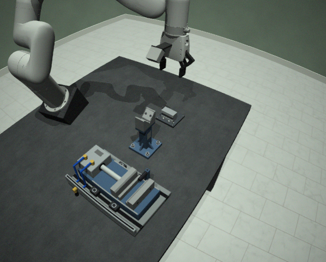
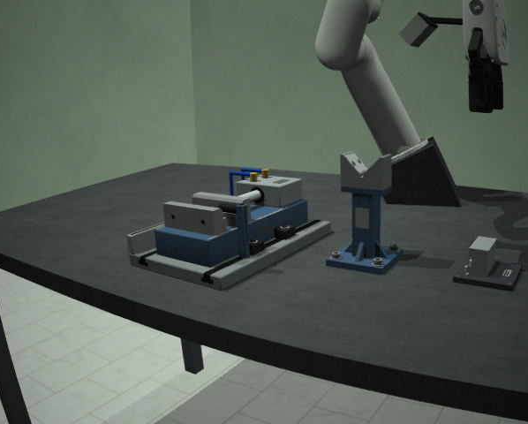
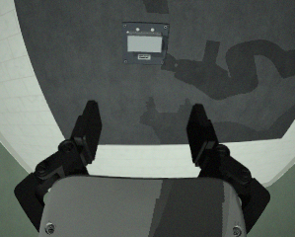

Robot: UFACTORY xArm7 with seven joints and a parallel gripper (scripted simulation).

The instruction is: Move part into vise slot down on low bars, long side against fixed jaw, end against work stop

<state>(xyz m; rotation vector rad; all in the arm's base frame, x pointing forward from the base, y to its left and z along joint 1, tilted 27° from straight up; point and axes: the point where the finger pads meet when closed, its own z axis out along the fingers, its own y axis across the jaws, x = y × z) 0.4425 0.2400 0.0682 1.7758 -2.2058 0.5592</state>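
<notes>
My gripper is now 220 mm above the part. From my hand the other things lie so: work stop: 60 mm ahead, 360 mm to the right, 160 mm below; infeed plate: 10 mm to the left, 240 mm below; blue stand: 20 mm behind, 180 mm to the right, 190 mm below.
</notes>
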